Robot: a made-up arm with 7 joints.
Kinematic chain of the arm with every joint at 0, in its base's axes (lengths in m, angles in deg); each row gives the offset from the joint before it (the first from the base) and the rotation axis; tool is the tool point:
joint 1: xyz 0 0 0.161 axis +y
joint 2: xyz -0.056 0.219 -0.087 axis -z
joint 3: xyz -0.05 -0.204 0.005 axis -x
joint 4: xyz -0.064 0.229 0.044 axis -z
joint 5: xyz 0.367 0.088 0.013 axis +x
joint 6: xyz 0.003 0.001 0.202 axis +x
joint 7: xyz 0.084 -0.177 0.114 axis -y
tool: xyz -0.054 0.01 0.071
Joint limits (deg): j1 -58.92..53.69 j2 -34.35..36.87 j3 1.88..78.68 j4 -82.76..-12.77 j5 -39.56..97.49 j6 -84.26..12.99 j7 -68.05..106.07
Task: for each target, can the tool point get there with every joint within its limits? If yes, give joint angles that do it. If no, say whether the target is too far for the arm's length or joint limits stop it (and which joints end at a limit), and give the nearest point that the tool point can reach.
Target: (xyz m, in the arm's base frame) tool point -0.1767 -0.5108 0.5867
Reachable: no: joint limits stop it (at a limit: joint 1, joint 2, joint 3, joint 4, joint 7) | nearest point -0.0653 -0.1700 0.4384 | short by 0.388 m
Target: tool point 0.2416 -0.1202 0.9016
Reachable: no: joint limits stop it (at a limit: joint 2, joint 3, joint 4, joint 7) | nearest point 0.1531 0.0456 0.6303 | short by 0.330 m
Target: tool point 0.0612 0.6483 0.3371
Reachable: yes | joints 21.44 -11.06 13.43 -72.53 31.75 -48.03 40.26
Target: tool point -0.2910 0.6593 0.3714
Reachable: yes | joints 9.41 -27.87 18.07 -58.01 -6.63 -56.57 60.50
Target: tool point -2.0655 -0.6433 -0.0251
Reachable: no: too far | nearest point -0.9915 0.0845 0.0717 | short by 1.301 m
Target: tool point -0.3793 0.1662 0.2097
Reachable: no: joint limits stop it (at a limit: joint 2, joint 3, joint 4, joint 5, joint 6) | nearest point -0.5111 0.4602 0.2266 | short by 0.323 m
